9 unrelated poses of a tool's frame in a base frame.
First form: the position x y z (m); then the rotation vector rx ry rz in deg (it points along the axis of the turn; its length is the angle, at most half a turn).
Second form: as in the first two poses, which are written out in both.
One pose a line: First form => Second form
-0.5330 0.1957 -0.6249 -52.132 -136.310 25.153 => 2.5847 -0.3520 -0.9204 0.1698 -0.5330 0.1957 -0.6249
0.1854 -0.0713 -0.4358 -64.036 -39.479 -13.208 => 1.3331 -0.8384 -0.5169 -0.1729 0.1854 -0.0713 -0.4358
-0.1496 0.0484 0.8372 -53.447 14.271 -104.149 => 2.0582 -0.4532 0.1210 -0.8831 -0.1496 0.0484 0.8372
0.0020 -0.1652 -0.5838 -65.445 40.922 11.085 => 1.3610 -0.8393 0.5248 0.1422 0.0020 -0.1652 -0.5838
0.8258 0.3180 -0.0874 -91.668 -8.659 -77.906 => 2.1051 -0.7600 -0.0718 -0.6459 0.8258 0.3180 -0.0874
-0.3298 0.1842 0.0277 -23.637 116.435 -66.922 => 2.3800 -0.1733 0.8539 -0.4908 -0.3298 0.1842 0.0277
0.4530 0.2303 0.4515 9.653 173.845 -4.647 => 3.0399 0.0554 0.9981 -0.0267 0.4530 0.2303 0.4515
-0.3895 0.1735 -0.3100 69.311 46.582 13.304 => 1.4759 0.8196 0.5509 0.1573 -0.3895 0.1735 -0.3100
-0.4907 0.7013 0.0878 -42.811 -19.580 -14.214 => 0.8583 -0.8706 -0.3982 -0.2890 -0.4907 0.7013 0.0878
